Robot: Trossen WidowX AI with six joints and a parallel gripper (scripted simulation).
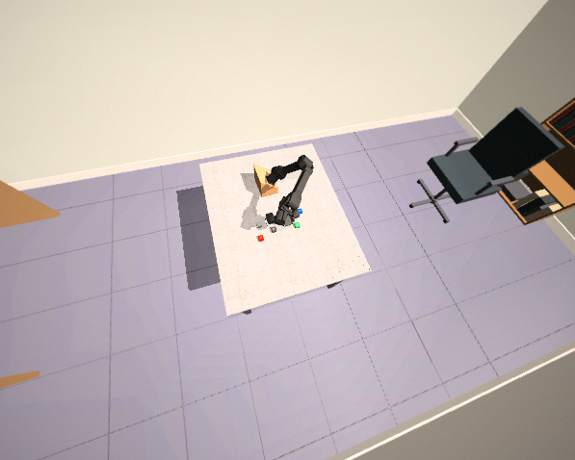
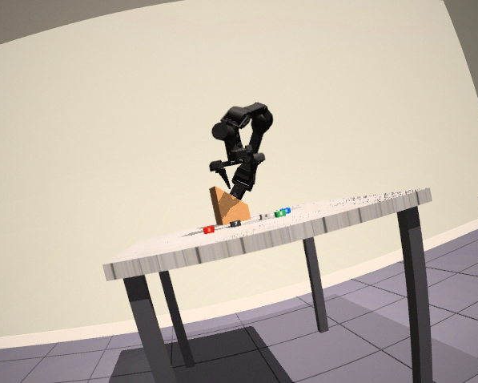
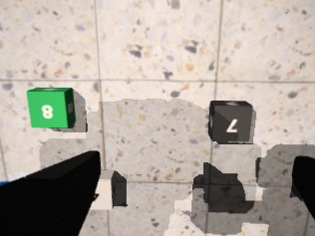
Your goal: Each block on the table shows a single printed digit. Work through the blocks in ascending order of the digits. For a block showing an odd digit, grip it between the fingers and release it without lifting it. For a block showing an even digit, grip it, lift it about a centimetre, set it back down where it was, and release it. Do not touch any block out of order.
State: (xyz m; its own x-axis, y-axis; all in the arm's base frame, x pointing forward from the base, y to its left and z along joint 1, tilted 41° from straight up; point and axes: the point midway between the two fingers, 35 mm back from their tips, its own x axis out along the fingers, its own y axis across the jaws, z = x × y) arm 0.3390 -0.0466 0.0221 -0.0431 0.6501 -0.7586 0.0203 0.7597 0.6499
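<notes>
My gripper tip is now 10 cm past the blue block, 16 cm to the right of it and 12 cm above it. Round my gripper tip: dark block: 2 cm behind, 5 cm to the right, 12 cm below; green block: 11 cm to the left, 12 cm below; white block: 9 cm behind, 8 cm to the left, 12 cm below.
</notes>
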